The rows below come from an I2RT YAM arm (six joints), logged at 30 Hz.
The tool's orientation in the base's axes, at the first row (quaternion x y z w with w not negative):
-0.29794 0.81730 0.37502 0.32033
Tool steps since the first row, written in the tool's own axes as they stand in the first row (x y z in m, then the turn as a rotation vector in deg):
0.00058 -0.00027 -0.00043 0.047 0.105 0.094
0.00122 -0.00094 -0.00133 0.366 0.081 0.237
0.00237 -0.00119 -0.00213 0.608 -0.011 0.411
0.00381 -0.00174 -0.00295 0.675 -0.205 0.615
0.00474 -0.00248 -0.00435 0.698 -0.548 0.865
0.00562 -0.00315 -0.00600 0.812 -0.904 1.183
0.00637 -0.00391 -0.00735 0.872 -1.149 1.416
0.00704 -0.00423 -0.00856 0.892 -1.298 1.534
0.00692 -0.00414 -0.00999 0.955 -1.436 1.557
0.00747 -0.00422 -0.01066 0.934 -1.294 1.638
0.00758 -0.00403 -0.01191 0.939 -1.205 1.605
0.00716 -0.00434 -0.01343 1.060 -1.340 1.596
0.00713 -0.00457 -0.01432 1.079 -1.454 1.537
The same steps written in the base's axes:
-0.00029 -0.00063 -0.00033 -0.077 0.121 -0.039
-0.00047 -0.00188 -0.00063 -0.214 0.144 -0.361
-0.00124 -0.00294 -0.00118 -0.244 0.174 -0.670
-0.00197 -0.00425 -0.00207 -0.083 0.217 -0.907
-0.00243 -0.00601 -0.00235 0.227 0.227 -1.197
-0.00298 -0.00791 -0.00245 0.511 0.261 -1.596
-0.00329 -0.00960 -0.00264 0.722 0.301 -1.864
-0.00384 -0.01091 -0.00265 0.854 0.311 -2.002
-0.00426 -0.01198 -0.00179 0.922 0.239 -2.119
-0.00474 -0.01270 -0.00189 0.856 0.386 -2.085
-0.00532 -0.01363 -0.00125 0.779 0.406 -2.034
-0.00529 -0.01491 -0.00028 0.799 0.296 -2.177
-0.00538 -0.01574 0.00010 0.853 0.182 -2.209

